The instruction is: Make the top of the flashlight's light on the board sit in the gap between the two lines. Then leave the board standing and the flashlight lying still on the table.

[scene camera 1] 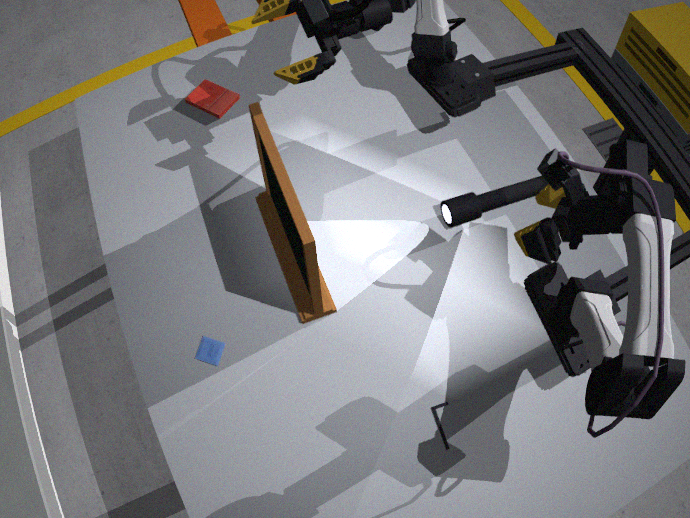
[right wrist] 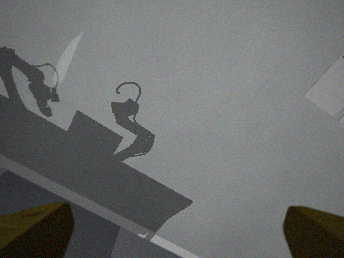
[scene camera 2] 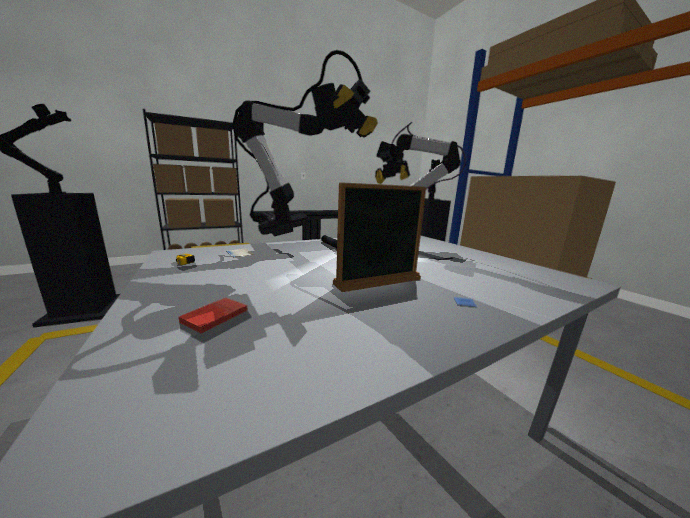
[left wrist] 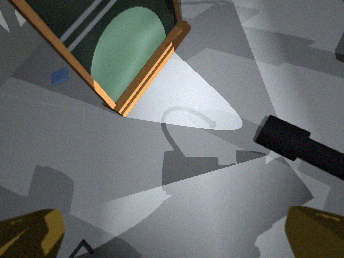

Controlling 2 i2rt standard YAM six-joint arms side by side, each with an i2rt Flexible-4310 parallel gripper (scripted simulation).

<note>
I see my left gripper (scene camera 1: 526, 217), my right gripper (scene camera 1: 262, 47), a board (scene camera 2: 379, 226) and a black flashlight (scene camera 1: 464, 208).
The board is seen too in scene camera 1 (scene camera 1: 278, 205) and in the left wrist view (left wrist: 118, 56). My left gripper also shows in the left wrist view (left wrist: 174, 217). My right gripper also shows in the right wrist view (right wrist: 178, 214) and in scene camera 2 (scene camera 2: 364, 107). The right wrist view does not show the board: it is out of frame. The right wrist view does not show the black flashlight: it is out of frame.
</note>
